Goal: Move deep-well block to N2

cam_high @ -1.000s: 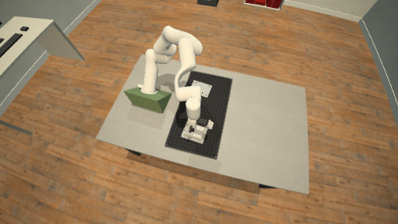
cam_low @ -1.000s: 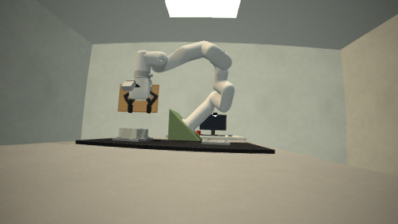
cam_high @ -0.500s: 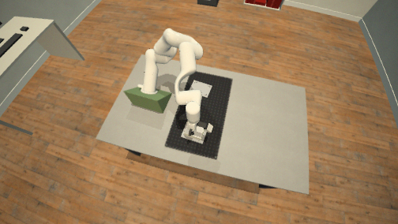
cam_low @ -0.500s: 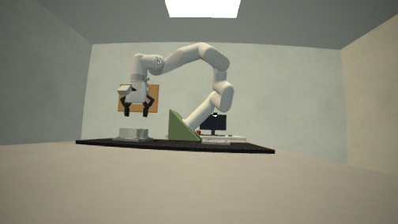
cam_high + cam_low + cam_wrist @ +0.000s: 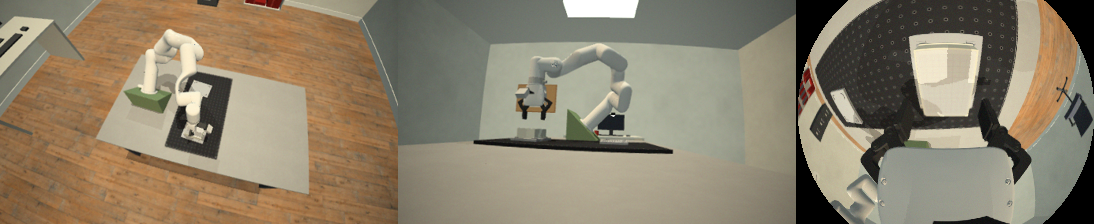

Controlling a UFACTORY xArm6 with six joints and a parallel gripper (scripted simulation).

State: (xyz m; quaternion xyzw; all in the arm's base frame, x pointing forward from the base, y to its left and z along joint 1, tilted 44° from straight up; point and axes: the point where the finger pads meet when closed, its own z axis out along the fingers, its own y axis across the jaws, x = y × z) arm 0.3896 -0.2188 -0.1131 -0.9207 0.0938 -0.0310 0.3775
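My hand is 7 cm above the deep-well block.
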